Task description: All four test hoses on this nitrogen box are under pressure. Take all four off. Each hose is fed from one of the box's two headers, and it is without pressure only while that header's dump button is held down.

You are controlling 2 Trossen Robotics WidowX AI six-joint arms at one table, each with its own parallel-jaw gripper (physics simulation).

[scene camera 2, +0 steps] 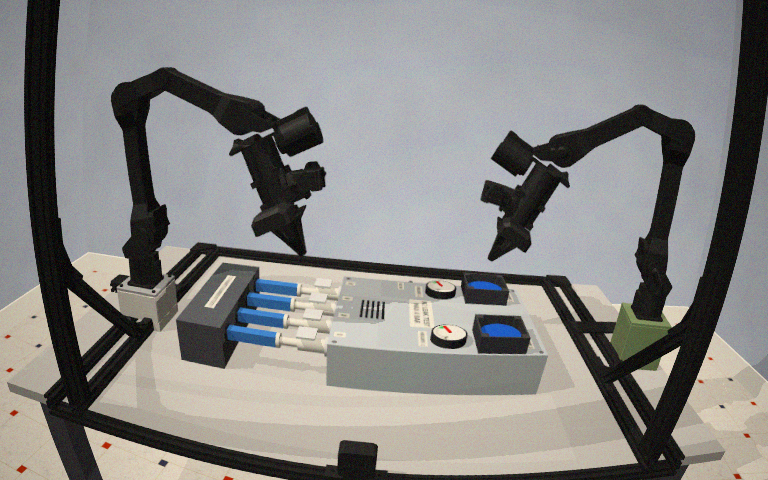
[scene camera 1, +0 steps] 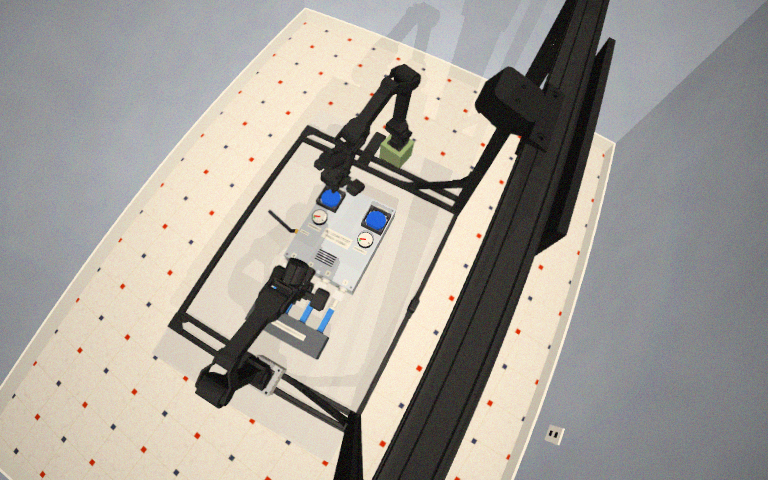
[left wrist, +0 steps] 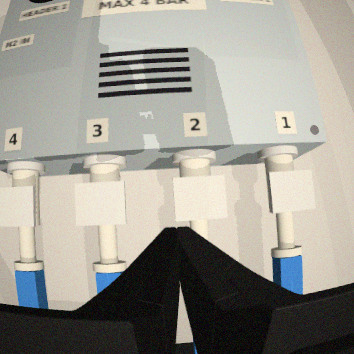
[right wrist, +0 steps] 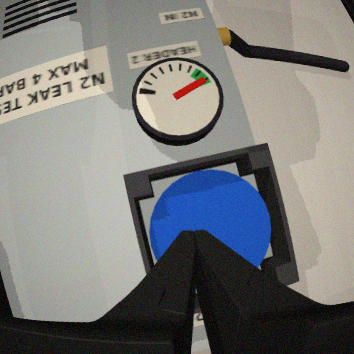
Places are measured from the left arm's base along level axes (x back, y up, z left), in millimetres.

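Where they show: left gripper, fingertip midpoint: [scene camera 2: 303, 254] [left wrist: 176, 238]; right gripper, fingertip midpoint: [scene camera 2: 489, 259] [scene camera 1: 333, 192] [right wrist: 192, 241]; left arm's base, link origin: [scene camera 2: 145, 281] [scene camera 1: 261, 375]; right arm's base, link origin: [scene camera 2: 646, 314] [scene camera 1: 397, 142].
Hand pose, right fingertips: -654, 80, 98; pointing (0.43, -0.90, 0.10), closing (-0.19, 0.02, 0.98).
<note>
Each offset is from my right fingertips to the top centre of the thing, as dx, dy, dz. "pt": to the spot under its first point.
The grey nitrogen box [scene camera 1: 346, 254] [scene camera 2: 436, 373] has four hoses in its ports: hose 1 {pt +387, -98, -199} [scene camera 2: 253, 335] [left wrist: 288, 275], hose 2 {pt +391, -101, -129} [scene camera 2: 261, 318], hose 3 {pt +392, -99, -59} [scene camera 2: 269, 301] [left wrist: 109, 282] and hose 4 {pt +393, -98, +11} [scene camera 2: 277, 286] [left wrist: 31, 287]. My left gripper [scene camera 2: 303, 253] [left wrist: 176, 238] is shut and empty, above the hose fittings; its fingers hide part of hose 2. My right gripper [scene camera 2: 491, 258] [right wrist: 192, 241] is shut and empty, above the blue header 2 button {-3, -64, +17} [scene camera 2: 485, 287] [right wrist: 210, 210], apart from it. The header 2 gauge {pt +84, -65, +4} [scene camera 2: 440, 288] [right wrist: 177, 110] reads in the green. The other blue button {-6, -64, -173} [scene camera 1: 376, 219] [scene camera 2: 501, 331] is uncovered.
The other gauge {pt +84, -65, -174} [scene camera 1: 364, 240] [scene camera 2: 448, 337] stands beside the nearer button in scene camera 2. A dark block {pt +474, -80, -195} [scene camera 1: 314, 341] [scene camera 2: 195, 339] stands at the hoses' far ends from the box. A black inlet pipe {pt +143, -147, +167} [scene camera 1: 280, 220] [right wrist: 300, 56] sticks out sideways. A black frame [scene camera 2: 169, 444] surrounds the work area.
</note>
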